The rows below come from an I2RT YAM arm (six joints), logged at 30 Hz.
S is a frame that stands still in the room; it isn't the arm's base.
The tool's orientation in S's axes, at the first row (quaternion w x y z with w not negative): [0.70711, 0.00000, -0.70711, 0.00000]
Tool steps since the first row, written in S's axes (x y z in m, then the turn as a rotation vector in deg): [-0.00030, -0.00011, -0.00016, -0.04, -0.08, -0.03]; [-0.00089, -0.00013, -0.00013, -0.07, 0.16, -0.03]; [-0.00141, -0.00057, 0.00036, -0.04, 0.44, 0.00]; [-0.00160, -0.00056, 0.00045, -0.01, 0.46, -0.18]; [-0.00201, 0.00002, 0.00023, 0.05, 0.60, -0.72]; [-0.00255, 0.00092, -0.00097, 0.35, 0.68, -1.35]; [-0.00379, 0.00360, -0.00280, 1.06, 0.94, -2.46]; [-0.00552, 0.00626, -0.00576, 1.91, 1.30, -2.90]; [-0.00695, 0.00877, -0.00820, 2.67, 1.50, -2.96]
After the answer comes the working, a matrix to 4 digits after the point.
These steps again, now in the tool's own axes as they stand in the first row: [-0.00016, -0.00011, 0.00030, -0.03, -0.08, 0.04]; [-0.00013, -0.00013, 0.00089, -0.03, 0.16, 0.07]; [0.00036, -0.00057, 0.00141, 0.00, 0.44, 0.04]; [0.00045, -0.00056, 0.00160, -0.18, 0.46, 0.01]; [0.00023, 0.00002, 0.00201, -0.72, 0.60, -0.05]; [-0.00097, 0.00092, 0.00255, -1.35, 0.68, -0.35]; [-0.00280, 0.00360, 0.00379, -2.46, 0.94, -1.06]; [-0.00576, 0.00626, 0.00552, -2.90, 1.30, -1.91]; [-0.00820, 0.00877, 0.00695, -2.96, 1.50, -2.67]
The tool's axes in the first row as the columns of a matrix, in S's axes (rounded; the answer above uses it unrounded):
[0.0000, 0.0000, -1.0000]
[0.0000, 1.0000, 0.0000]
[1.0000, 0.0000, 0.0000]

